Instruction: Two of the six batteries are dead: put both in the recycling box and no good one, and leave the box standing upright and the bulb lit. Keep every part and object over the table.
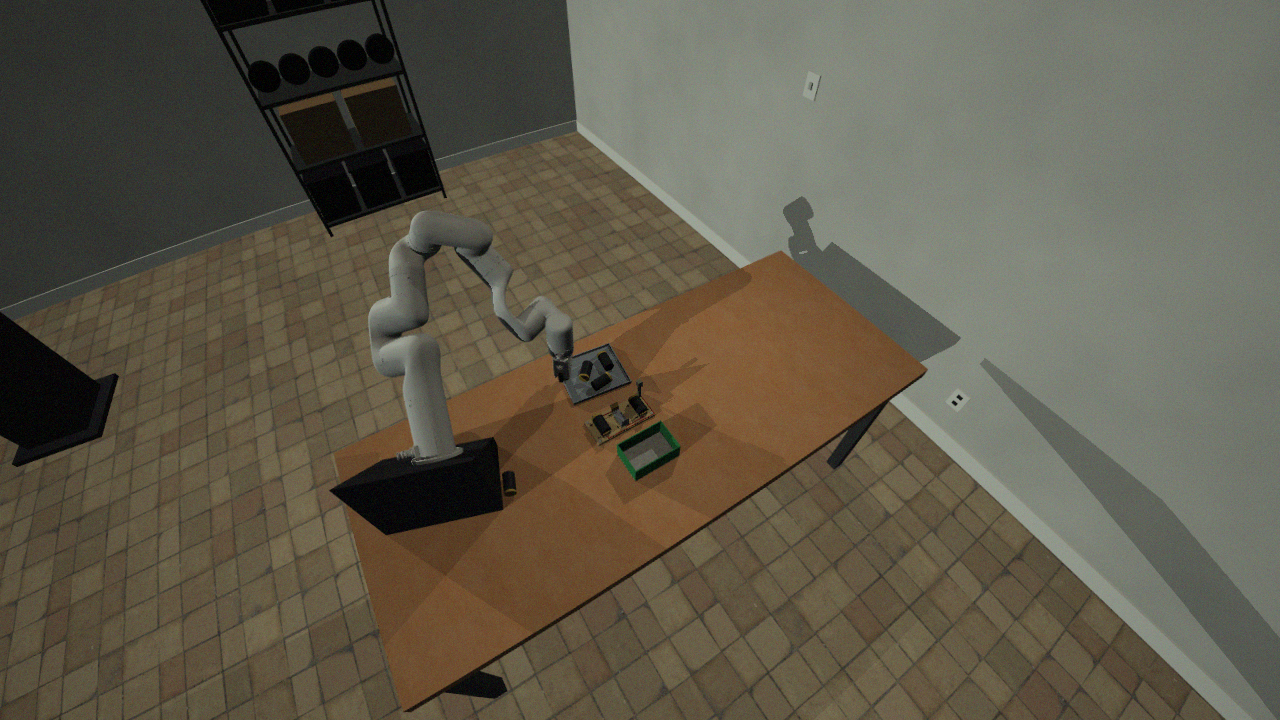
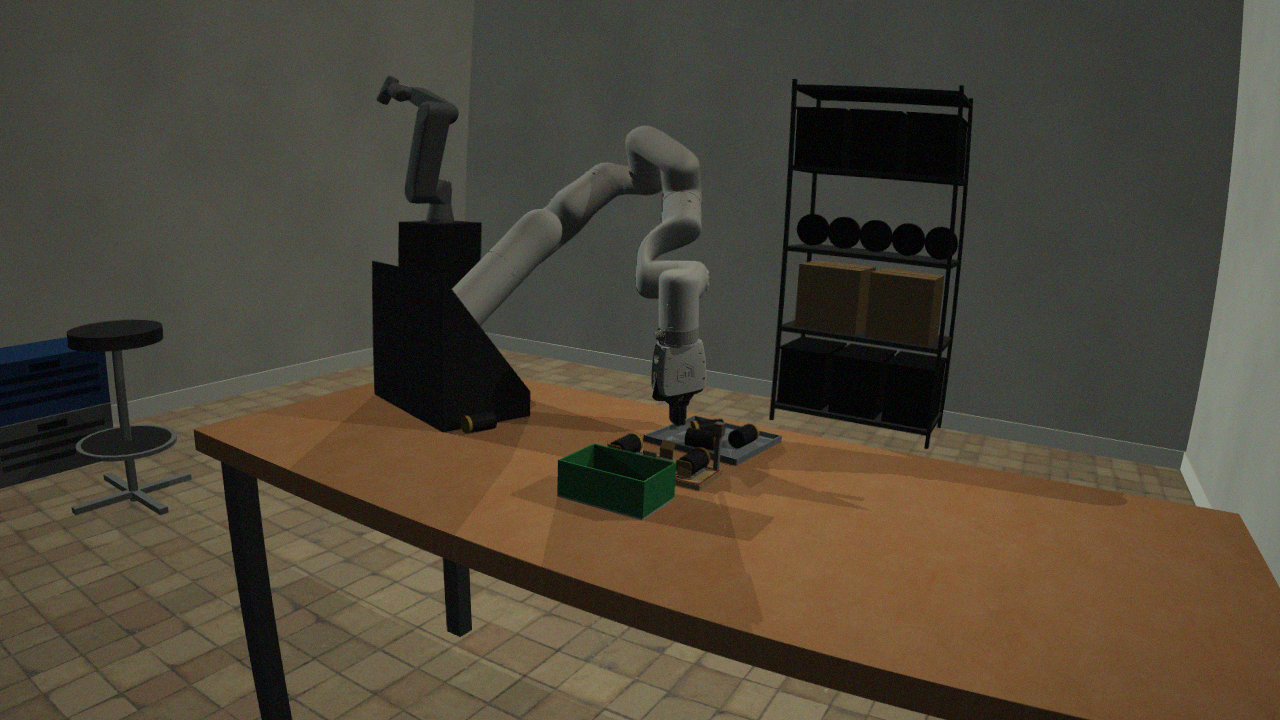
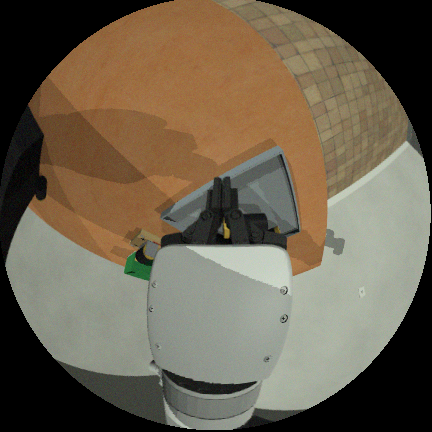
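My gripper is shut and empty, at the near-arm side of the grey tray. Three black batteries lie in the tray: one battery close to the fingers, another battery and a third battery. A battery and another battery sit on the wooden circuit board. A battery lies by the arm's base. The green box stands upright; its visible floor shows no battery. I cannot tell whether the bulb is lit.
The black arm pedestal stands at one end of the wooden table. A thin upright post rises from the circuit board, between the tray and the green box. The table's edge runs close behind the tray.
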